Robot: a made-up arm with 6 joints.
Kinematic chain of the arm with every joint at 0, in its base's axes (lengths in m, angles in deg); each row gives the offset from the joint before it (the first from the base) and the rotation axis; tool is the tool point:
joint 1: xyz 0 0 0.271 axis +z
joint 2: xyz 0 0 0 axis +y
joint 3: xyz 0 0 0.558 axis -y
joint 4: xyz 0 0 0 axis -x
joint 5: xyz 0.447 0 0 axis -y
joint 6: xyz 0 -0.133 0 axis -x
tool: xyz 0 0 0
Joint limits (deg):
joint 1: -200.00..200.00
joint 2: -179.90..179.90
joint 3: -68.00..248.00
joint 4: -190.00..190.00
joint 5: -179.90..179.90
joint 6: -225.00..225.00
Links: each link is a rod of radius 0.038 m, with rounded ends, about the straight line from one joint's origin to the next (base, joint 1, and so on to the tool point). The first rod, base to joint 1, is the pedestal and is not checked.
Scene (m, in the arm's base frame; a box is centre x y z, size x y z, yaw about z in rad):
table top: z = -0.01
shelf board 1: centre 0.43 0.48 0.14 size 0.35 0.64 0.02 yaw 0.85
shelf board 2: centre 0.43 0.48 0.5 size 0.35 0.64 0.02 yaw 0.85
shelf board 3: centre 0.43 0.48 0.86 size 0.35 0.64 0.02 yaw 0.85
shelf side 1: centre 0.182 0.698 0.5 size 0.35 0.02 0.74 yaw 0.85
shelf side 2: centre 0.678 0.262 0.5 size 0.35 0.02 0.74 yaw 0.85
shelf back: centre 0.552 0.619 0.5 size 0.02 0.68 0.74 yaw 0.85
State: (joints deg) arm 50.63 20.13 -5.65 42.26 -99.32 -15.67
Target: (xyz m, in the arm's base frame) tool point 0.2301 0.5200 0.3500
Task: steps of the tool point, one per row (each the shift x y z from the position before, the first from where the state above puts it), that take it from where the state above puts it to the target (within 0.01 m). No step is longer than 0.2 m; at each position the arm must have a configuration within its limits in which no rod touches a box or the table.
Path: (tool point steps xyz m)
1: -0.0750 -0.0782 0.0222
2: -0.0735 -0.0837 0.0000
3: -0.0692 -0.0859 -0.0221
4: -0.0216 0.1053 -0.1134
5: -0.0627 0.0654 -0.1140
6: -0.0792 0.0180 -0.1037
7: 0.0561 0.0834 -0.0013
8: 0.0773 0.0684 0.0013

